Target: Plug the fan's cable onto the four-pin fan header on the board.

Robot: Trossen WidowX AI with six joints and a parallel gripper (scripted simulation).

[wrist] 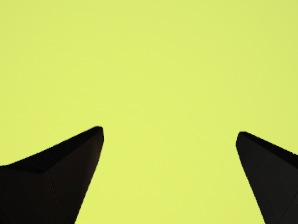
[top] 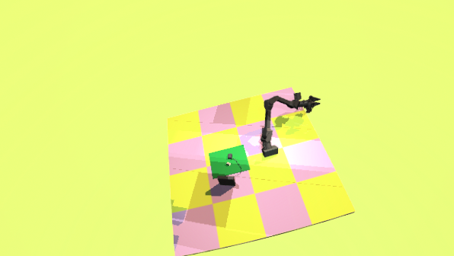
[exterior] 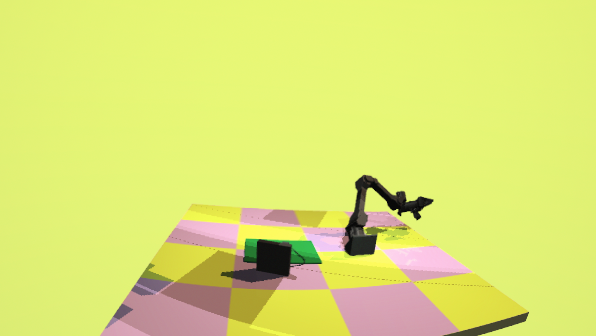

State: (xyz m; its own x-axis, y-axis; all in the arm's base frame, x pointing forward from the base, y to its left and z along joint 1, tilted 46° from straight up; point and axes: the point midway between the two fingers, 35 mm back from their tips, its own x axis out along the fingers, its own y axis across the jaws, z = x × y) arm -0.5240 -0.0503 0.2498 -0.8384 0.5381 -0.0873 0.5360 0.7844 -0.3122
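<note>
Now: the dark fan plug 87 cm ahead of my gripper tip, 16 cm below it and 14 cm to the left of it. From my gripper tip the other things lie so: black fan: 95 cm ahead, 36 cm to the left, 11 cm below; pale four-pin header: 90 cm ahead, 20 cm to the left, 17 cm below; green board: 89 cm ahead, 19 cm below, 18 cm to the left.
</note>
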